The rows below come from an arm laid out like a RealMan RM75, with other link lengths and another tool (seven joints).
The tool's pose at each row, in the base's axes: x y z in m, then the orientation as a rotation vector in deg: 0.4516, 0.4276, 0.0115, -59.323, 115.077, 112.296; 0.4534, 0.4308, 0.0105, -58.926, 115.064, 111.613; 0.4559, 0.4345, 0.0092, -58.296, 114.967, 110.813; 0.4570, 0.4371, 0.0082, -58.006, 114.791, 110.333; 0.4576, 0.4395, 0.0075, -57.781, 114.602, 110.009; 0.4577, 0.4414, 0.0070, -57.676, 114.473, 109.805; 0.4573, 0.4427, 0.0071, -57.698, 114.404, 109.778; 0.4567, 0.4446, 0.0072, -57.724, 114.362, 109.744
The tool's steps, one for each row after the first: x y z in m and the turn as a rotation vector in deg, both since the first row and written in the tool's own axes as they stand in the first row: -0.0020, -0.0021, 0.0025, 0.515, -0.395, -0.228; -0.0045, -0.0049, 0.0052, 1.130, -1.003, -0.508; -0.0057, -0.0066, 0.0074, 1.460, -1.367, -0.772; -0.0066, -0.0078, 0.0095, 1.672, -1.666, -0.988; -0.0071, -0.0084, 0.0113, 1.798, -1.834, -1.140; -0.0073, -0.0082, 0.0126, 1.798, -1.858, -1.202; -0.0076, -0.0080, 0.0145, 1.807, -1.867, -1.251
